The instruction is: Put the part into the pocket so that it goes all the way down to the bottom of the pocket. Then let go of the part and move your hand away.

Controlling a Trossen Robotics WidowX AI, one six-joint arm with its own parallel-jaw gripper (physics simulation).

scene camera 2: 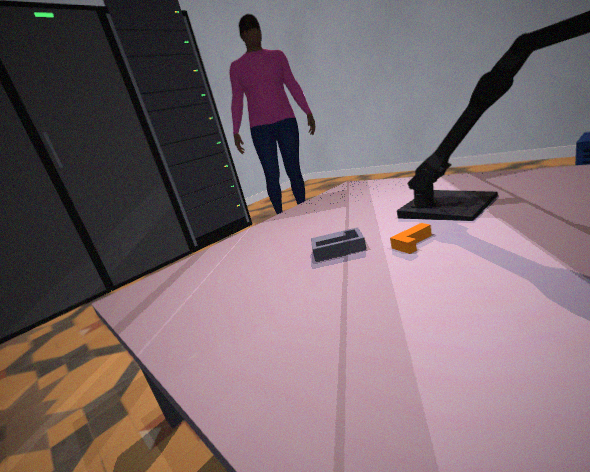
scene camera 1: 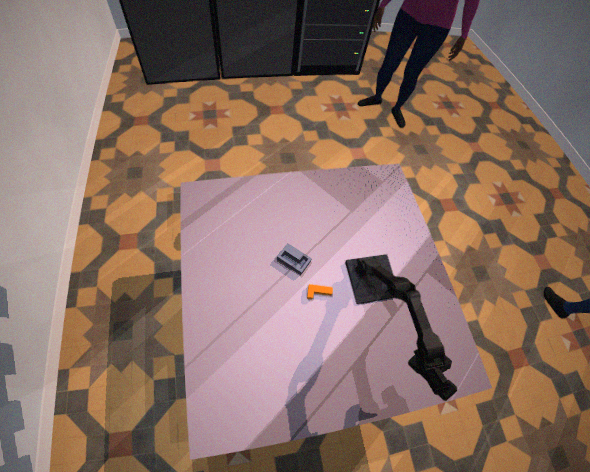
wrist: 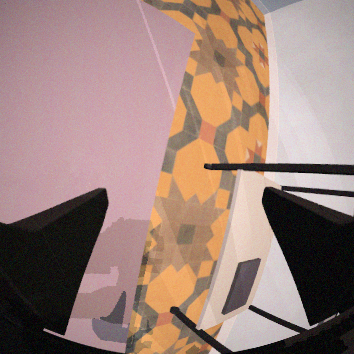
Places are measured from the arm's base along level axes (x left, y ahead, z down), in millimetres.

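Pixels of known places: gripper, fingertip midpoint: (wrist: 186, 195); arm's base, link origin: (scene camera 2: 424, 204) (scene camera 1: 362, 268).
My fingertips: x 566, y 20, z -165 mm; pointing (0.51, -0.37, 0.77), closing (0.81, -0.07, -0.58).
Observation:
Ahead of a thing's pixels: the offset from my fingertips to its top centre. Level surfaces: height alone.
The orange L-shaped part @[dx -527, dy +221, dz +159 mm] (scene camera 1: 313, 291) (scene camera 2: 407, 240) lies flat on the table, between the grey block and the arm's base. The grey block with the L-shaped pocket @[dx -725, dy +272, dz +153 mm] (scene camera 1: 294, 259) (scene camera 2: 339, 246) stands on the table beside the part, apart from it; its pocket is empty. My gripper (wrist: 186, 195) is open, with nothing between its fingers. In scene camera 1 it is far from both, high over the near right corner of the table. In scene camera 2 the gripper is outside the picture. The part and the block do not show in the wrist view.
The pink table top @[dz +189 mm] (scene camera 1: 240, 300) (scene camera 2: 280, 350) bears the arm's black base plate (scene camera 1: 372, 295) (scene camera 2: 435, 215), just right of the part. Black cabinets (scene camera 1: 175, 40) (scene camera 2: 55, 150) stand behind the table. A person in a magenta top (scene camera 1: 425, 30) (scene camera 2: 265, 90) stands beyond the table; another person's foot (scene camera 1: 556, 302) shows at the right.

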